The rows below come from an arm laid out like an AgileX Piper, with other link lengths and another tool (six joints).
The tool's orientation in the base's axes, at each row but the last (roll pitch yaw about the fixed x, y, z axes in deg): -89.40, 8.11, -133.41; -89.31, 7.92, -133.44; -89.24, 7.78, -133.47; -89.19, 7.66, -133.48; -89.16, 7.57, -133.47; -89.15, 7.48, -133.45; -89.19, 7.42, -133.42; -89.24, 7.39, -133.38; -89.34, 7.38, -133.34; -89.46, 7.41, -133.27; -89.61, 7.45, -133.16
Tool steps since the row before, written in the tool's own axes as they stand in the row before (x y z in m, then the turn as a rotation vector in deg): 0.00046, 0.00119, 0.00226, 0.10, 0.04, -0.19; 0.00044, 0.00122, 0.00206, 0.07, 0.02, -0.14; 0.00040, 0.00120, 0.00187, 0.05, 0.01, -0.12; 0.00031, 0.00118, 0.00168, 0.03, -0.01, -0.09; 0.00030, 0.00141, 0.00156, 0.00, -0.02, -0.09; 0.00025, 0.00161, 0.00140, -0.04, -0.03, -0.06; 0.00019, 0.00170, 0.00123, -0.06, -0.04, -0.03; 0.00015, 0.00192, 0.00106, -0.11, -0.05, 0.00; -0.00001, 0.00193, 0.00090, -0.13, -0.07, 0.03; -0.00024, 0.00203, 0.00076, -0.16, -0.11, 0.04; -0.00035, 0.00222, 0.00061, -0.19, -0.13, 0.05
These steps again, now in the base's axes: 0.00145, -0.00177, -0.00122, -0.20, 0.06, -0.06; 0.00132, -0.00162, -0.00124, -0.15, 0.05, -0.03; 0.00121, -0.00147, -0.00122, -0.12, 0.05, -0.02; 0.00113, -0.00128, -0.00119, -0.09, 0.04, 0.00; 0.00107, -0.00117, -0.00141, -0.07, 0.06, 0.02; 0.00101, -0.00101, -0.00161, -0.02, 0.07, 0.03; 0.00093, -0.00084, -0.00169, 0.02, 0.06, 0.05; 0.00086, -0.00068, -0.00191, 0.07, 0.08, 0.06; 0.00085, -0.00045, -0.00190, 0.10, 0.07, 0.09; 0.00091, -0.00017, -0.00197, 0.13, 0.08, 0.13; 0.00089, 0.00004, -0.00215, 0.15, 0.09, 0.15
